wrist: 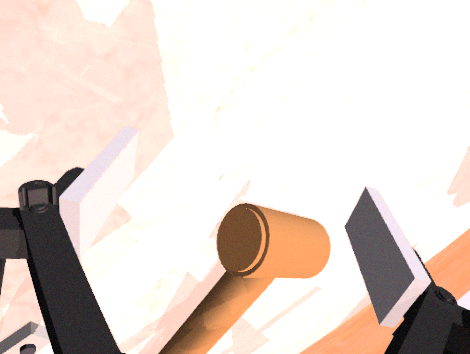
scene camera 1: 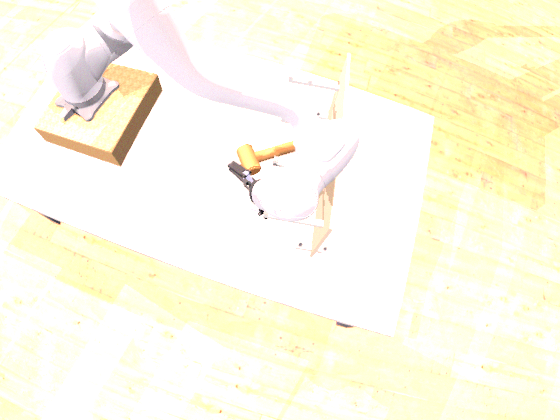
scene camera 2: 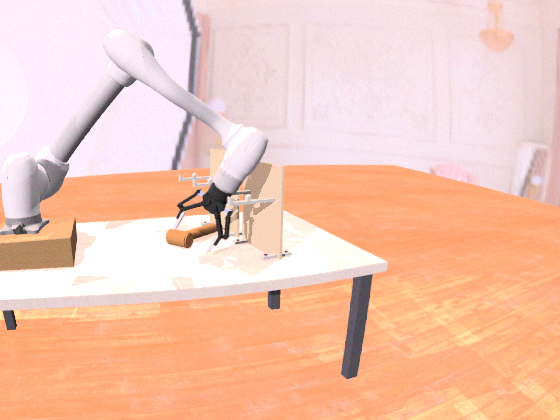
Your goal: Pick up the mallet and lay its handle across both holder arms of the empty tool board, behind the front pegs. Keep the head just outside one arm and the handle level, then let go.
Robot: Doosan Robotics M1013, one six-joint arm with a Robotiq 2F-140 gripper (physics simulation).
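Places are measured from the arm's base along level axes (x ahead, y left, z up), in centimetres.
Pixels of known places: gripper, fingertip midpoint: (wrist: 248, 181) (scene camera 1: 241, 188) (scene camera 2: 191, 240); arm's base, origin of the base link: (scene camera 1: 87, 94) (scene camera 2: 24, 228).
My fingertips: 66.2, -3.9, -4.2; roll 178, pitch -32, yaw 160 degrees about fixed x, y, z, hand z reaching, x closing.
Ahead of a thing's pixels: the offset from my fingertips to its middle, as dx, dy, dz. "spot": to the spot under its first point. Level surfaces: height alone.
The orange mallet @(+3.4, +19.3, -3.0) (scene camera 1: 248, 159) (scene camera 2: 179, 238) (wrist: 295, 245) lies on the white table, its handle pointing toward the tool board (scene camera 1: 342, 100) (scene camera 2: 272, 215). My gripper (scene camera 2: 191, 239) (wrist: 248, 181) is wide open and empty. Its fingers stand apart on either side of the mallet head in the wrist view. In scene camera 1 the arm's wrist hides much of it. The board stands upright, with a near holder arm (scene camera 1: 295, 221) (scene camera 2: 257, 202) and a far holder arm (scene camera 1: 315, 83) (scene camera 2: 192, 177) sticking out toward the robot, with small upright pegs. The arm's wrist hides the board's middle.
The robot's base stands on a wooden block (scene camera 1: 135, 120) (scene camera 2: 37, 250) at the other end of the table @(dz -5.4) (scene camera 1: 200, 240) (scene camera 2: 150, 280). Small dark-dotted feet @(spot: +27.9, -6.0, -1.5) (scene camera 1: 312, 247) (scene camera 2: 276, 255) hold the board's near end. My forearm reaches over the table to the board.
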